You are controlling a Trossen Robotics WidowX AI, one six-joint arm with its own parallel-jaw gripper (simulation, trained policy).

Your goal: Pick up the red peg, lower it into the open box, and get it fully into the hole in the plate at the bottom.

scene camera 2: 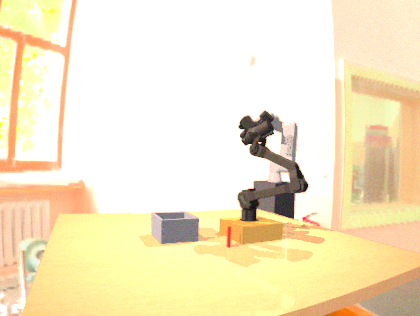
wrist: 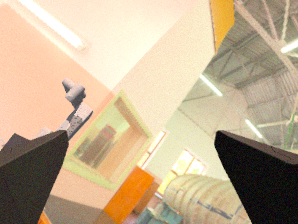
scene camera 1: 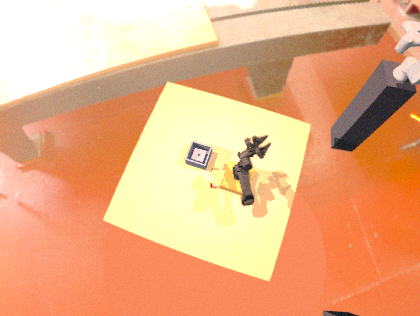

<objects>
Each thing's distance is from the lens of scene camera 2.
grey box (scene camera 2: 168, 227): 120 cm
</objects>
